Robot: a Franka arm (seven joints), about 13 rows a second.
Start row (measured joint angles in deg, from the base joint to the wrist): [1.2, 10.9, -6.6, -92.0, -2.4, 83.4, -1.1]
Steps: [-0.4, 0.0, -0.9, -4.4, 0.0, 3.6, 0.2]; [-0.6, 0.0, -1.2, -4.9, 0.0, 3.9, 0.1]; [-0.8, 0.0, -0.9, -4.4, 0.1, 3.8, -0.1]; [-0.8, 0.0, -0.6, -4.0, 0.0, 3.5, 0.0]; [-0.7, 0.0, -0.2, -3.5, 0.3, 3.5, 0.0]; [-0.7, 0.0, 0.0, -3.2, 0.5, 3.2, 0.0]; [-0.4, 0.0, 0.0, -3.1, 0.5, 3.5, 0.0]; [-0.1, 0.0, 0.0, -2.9, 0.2, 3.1, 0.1]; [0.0, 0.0, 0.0, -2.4, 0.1, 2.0, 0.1]
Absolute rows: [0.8, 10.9, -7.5, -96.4, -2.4, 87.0, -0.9]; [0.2, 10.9, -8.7, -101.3, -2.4, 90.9, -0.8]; [-0.6, 10.9, -9.6, -105.7, -2.3, 94.7, -0.9]; [-1.4, 10.9, -10.2, -109.7, -2.3, 98.2, -0.9]; [-2.1, 10.9, -10.4, -113.2, -2.0, 101.7, -0.9]; [-2.8, 10.9, -10.4, -116.4, -1.5, 104.9, -0.9]; [-3.2, 10.9, -10.4, -119.5, -1.0, 108.4, -0.9]; [-3.3, 10.9, -10.4, -122.4, -0.8, 111.5, -0.8]; [-3.3, 10.9, -10.4, -124.8, -0.7, 113.5, -0.7]
